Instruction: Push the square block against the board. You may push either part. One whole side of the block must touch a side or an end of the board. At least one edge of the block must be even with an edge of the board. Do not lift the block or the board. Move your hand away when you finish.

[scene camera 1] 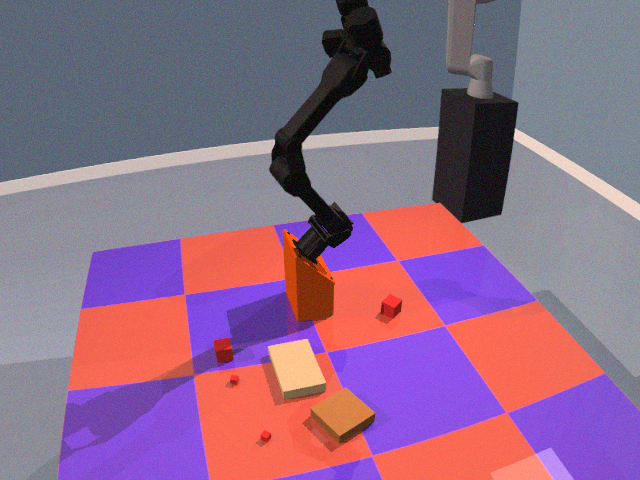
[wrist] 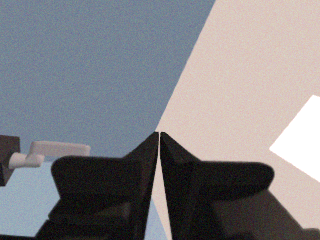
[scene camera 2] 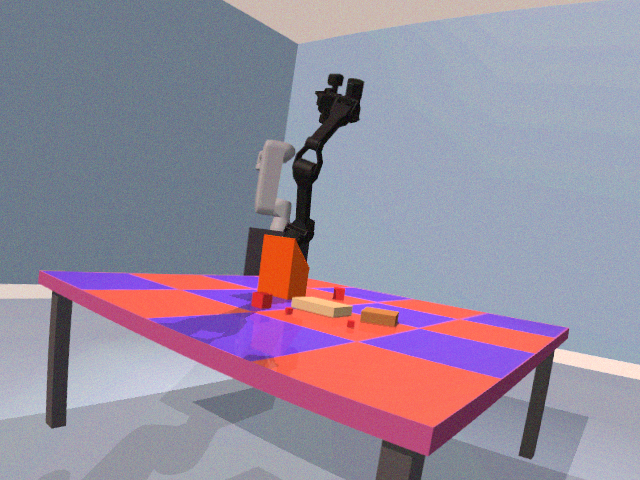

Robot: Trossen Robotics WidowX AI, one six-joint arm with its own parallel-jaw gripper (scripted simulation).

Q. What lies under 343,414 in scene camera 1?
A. A brown square block.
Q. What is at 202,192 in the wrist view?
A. My gripper.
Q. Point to a tan board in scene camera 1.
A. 298,374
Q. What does my gripper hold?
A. Nothing.
